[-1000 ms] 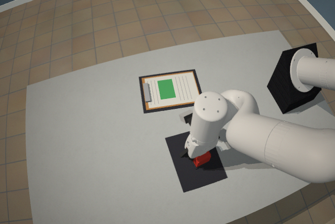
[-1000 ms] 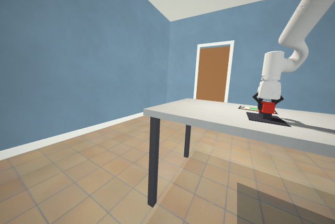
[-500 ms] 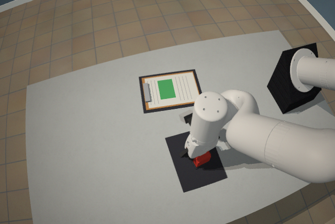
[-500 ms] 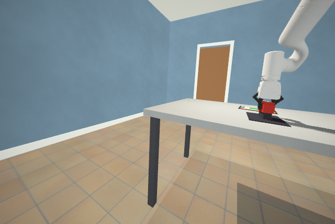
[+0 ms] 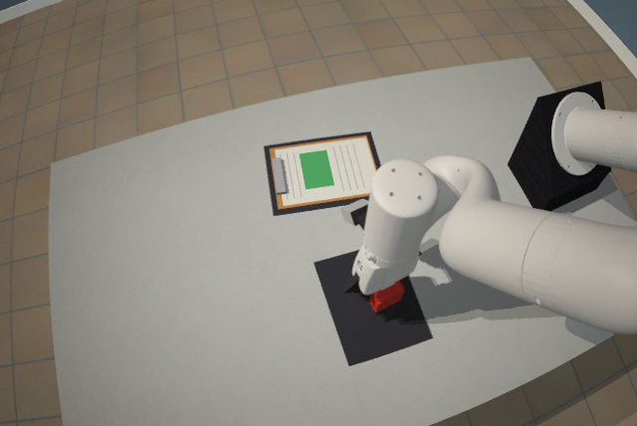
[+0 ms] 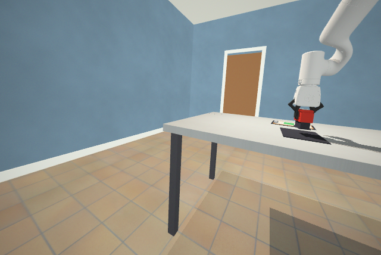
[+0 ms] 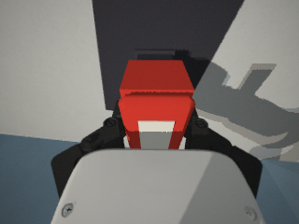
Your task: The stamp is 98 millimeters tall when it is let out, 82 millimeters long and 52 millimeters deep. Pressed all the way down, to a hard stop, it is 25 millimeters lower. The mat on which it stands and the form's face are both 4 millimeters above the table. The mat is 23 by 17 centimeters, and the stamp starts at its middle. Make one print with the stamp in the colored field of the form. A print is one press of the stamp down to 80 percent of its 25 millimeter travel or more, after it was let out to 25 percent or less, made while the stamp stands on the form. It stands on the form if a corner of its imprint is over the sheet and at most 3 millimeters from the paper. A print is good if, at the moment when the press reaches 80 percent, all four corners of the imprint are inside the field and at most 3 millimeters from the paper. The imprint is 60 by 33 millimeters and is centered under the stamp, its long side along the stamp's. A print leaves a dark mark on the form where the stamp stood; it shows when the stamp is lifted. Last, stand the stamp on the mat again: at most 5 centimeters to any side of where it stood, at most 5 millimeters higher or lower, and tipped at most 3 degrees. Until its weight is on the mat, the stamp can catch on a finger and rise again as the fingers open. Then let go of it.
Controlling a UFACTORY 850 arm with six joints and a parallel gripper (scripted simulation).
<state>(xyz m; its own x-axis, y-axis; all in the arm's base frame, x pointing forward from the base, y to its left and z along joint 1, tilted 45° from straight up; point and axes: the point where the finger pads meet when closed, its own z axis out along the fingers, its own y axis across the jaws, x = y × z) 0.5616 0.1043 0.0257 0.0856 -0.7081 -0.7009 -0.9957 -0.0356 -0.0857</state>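
My hand is 2 cm past the form, 32 cm to the left of it and 10 cm above it. From my hand the other things lie so: dark stamp base (5 cm below); mat (10 cm below); red stamp (2 cm below).
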